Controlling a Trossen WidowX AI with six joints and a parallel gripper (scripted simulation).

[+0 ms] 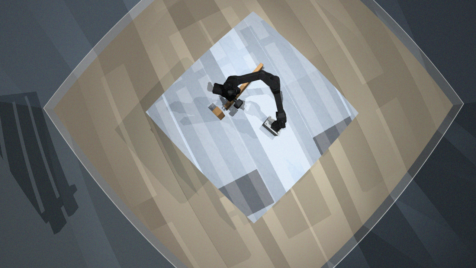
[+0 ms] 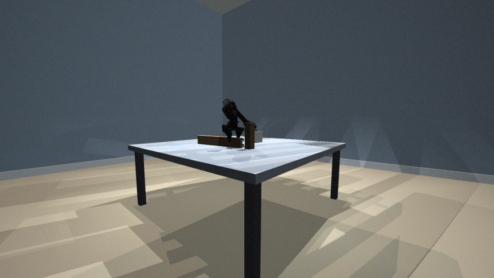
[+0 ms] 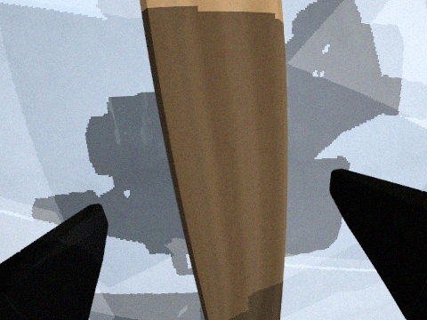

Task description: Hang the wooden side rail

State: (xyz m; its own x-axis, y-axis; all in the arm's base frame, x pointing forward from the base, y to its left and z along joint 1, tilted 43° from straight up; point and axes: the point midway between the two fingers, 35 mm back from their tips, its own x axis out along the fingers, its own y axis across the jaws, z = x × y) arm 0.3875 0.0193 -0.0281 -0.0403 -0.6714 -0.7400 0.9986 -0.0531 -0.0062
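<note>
My gripper tip is 130 mm to the right of the headboard post and 50 mm below it.
</note>
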